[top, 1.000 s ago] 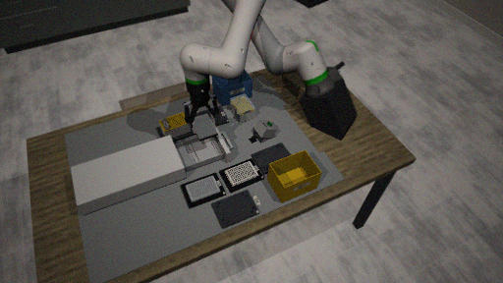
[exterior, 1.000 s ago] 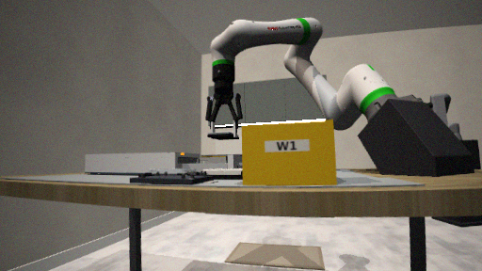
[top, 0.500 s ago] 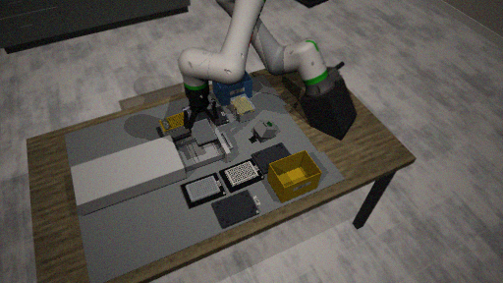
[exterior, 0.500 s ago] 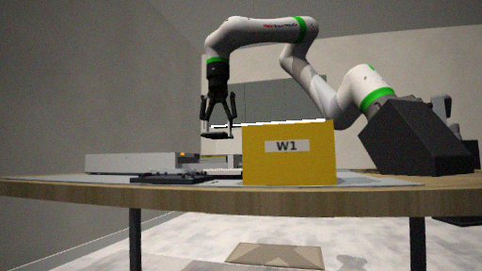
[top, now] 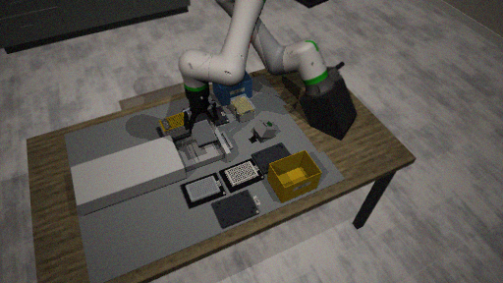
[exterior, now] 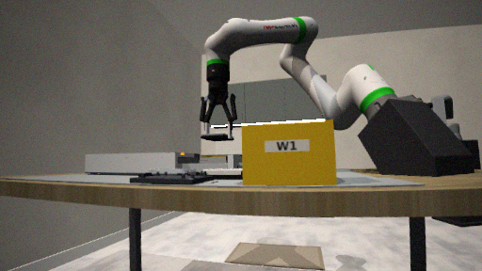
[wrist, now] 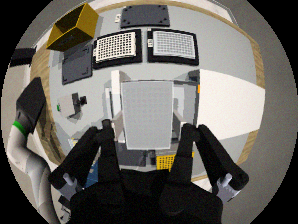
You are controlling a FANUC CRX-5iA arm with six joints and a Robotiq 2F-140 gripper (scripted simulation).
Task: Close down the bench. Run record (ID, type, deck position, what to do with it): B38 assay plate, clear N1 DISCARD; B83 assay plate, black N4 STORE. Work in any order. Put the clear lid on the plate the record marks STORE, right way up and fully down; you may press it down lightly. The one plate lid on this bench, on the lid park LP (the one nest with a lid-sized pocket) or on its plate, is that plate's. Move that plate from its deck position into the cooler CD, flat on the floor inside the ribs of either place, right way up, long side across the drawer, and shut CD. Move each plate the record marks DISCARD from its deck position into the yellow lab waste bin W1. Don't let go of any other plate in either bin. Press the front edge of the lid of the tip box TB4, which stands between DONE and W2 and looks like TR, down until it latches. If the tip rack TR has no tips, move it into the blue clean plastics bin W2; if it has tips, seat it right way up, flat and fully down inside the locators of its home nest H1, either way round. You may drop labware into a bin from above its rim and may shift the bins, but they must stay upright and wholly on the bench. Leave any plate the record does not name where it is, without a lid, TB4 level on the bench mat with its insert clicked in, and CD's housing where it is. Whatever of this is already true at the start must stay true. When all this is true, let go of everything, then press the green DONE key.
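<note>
The cooler drawer is 30 mm ahead of my hand, 10 mm to the right of it and 130 mm below it. Also, from my hand: cooler CD 180 mm ahead, 40 mm to the right, 130 mm below; then clear lid 10 mm below; then black plate 20 mm below.
</note>
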